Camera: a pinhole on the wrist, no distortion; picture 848 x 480 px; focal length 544.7 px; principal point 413.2 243.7 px. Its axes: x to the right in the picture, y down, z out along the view. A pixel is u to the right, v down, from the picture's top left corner.
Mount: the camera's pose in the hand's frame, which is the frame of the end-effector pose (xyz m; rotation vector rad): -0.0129 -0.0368 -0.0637 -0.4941 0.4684 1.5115
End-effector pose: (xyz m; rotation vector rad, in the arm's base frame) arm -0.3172 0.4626 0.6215 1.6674 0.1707 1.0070
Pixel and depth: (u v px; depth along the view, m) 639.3 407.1 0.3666
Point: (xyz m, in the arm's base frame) -0.4083 0.1738 0.8087
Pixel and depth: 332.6 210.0 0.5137
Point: -0.1103 0.1054 0.7914
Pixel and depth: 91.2 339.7 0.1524
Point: -0.2586 0.3642 0.5788
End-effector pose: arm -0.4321 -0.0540 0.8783 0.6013 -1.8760 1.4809
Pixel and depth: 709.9 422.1 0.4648
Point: -0.6641 -0.1132 0.4410
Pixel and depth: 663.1 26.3 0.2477
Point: -0.6452 -0.0723 0.7983
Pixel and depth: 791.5 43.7 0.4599
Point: -0.9091 -0.0500 0.6495
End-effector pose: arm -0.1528 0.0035 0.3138 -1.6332 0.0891 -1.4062
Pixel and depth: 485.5 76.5 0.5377
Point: 0.3303 -0.0666 0.2332
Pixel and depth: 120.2 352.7 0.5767
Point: 0.2893 0.4066 0.2457
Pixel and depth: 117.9 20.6 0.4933
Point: 0.3203 0.1736 0.4787
